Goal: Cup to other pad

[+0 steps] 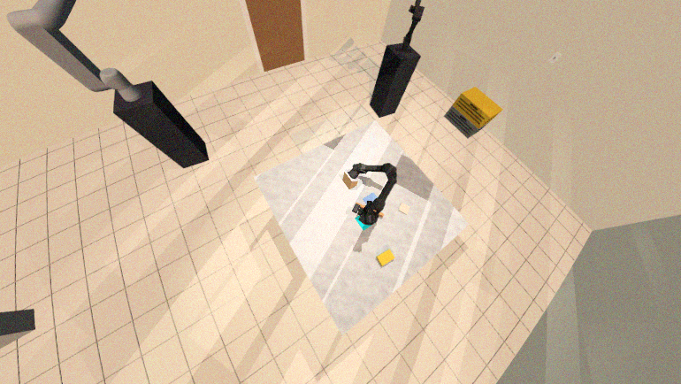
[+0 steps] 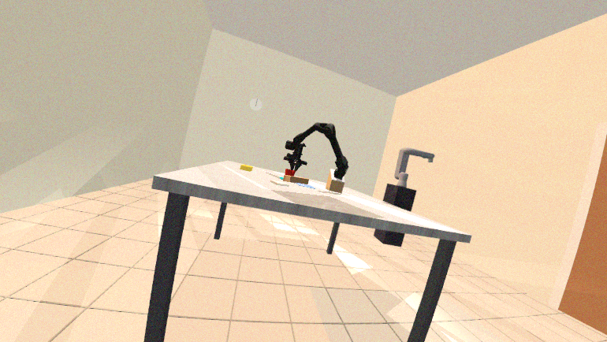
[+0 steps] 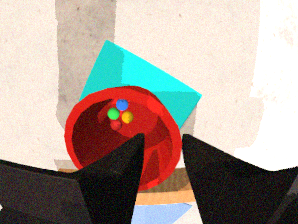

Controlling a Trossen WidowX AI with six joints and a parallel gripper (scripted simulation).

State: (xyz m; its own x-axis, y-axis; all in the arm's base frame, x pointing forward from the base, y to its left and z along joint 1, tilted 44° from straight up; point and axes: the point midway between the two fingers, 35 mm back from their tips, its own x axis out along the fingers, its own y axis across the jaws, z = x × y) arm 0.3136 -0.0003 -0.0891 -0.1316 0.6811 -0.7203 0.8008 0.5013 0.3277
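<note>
My gripper tip is now 20 mm short of the red cup, 20 mm above it and 10 mm to the right of it. The rest, counted from my gripper tip: cyan pad (70 mm below, 20 mm to the left, 20 mm ahead); then wooden bar (90 mm to the left, 50 mm below, 30 mm behind); then light blue pad (150 mm to the left, 90 mm behind, 70 mm below).
</note>
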